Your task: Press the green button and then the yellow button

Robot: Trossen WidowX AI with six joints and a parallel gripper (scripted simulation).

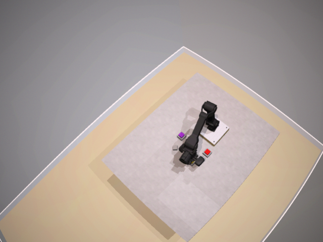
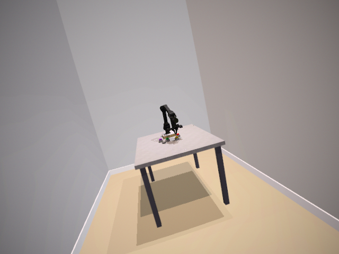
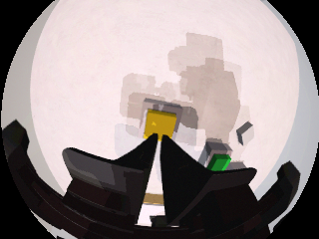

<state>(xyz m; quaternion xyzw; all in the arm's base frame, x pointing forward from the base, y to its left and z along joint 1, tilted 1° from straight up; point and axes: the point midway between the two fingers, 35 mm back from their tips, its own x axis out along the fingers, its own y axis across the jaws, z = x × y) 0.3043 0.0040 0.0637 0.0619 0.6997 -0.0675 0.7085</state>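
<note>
Now: gripper tip 3 cm above the yellow button. The rest, counted from my gripper tip: red button 11 cm behind, 6 cm to the left, 3 cm below; then small grey block 16 cm to the right, 6 cm below, 3 cm behind; then green button 10 cm to the right, 7 cm behind, 3 cm below.
</note>
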